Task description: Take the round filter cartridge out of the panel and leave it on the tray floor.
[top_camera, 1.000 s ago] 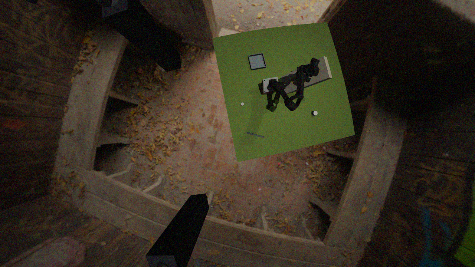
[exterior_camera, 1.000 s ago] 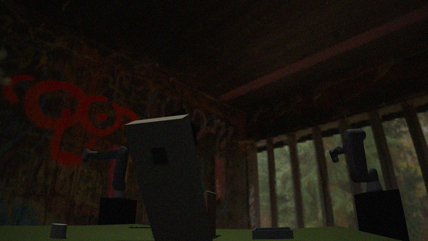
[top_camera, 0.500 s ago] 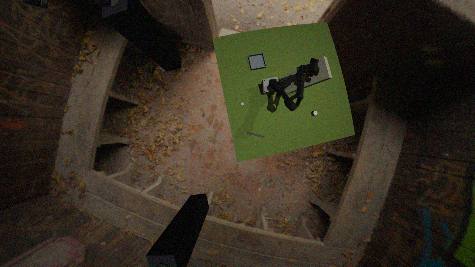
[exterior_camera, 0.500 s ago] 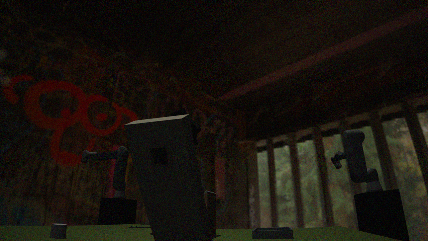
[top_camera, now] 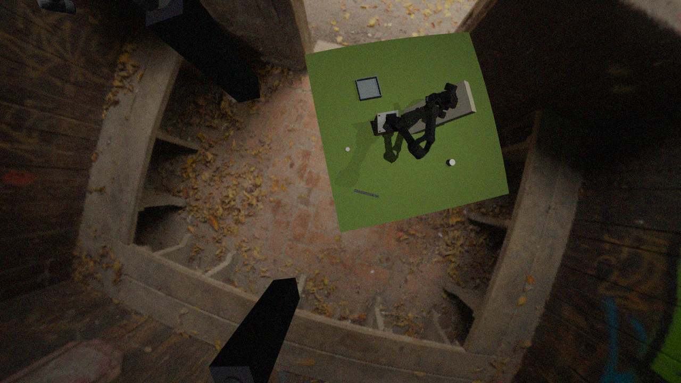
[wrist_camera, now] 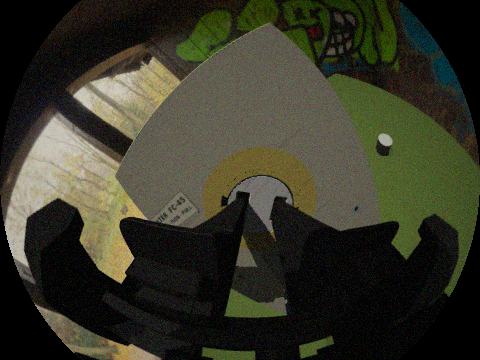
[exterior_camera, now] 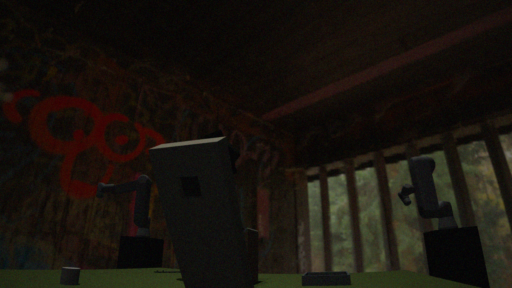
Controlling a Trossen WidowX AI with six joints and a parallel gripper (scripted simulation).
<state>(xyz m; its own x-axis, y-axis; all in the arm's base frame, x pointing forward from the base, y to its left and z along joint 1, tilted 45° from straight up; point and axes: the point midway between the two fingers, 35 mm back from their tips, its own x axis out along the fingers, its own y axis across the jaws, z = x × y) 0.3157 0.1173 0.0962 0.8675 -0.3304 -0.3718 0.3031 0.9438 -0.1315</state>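
Now: gripper tip 10 mm short of the round filter cartridge and 10 mm above it. From my gripper tip the other things lie so: grey tray: 420 mm behind, 270 mm to the left, 270 mm below.
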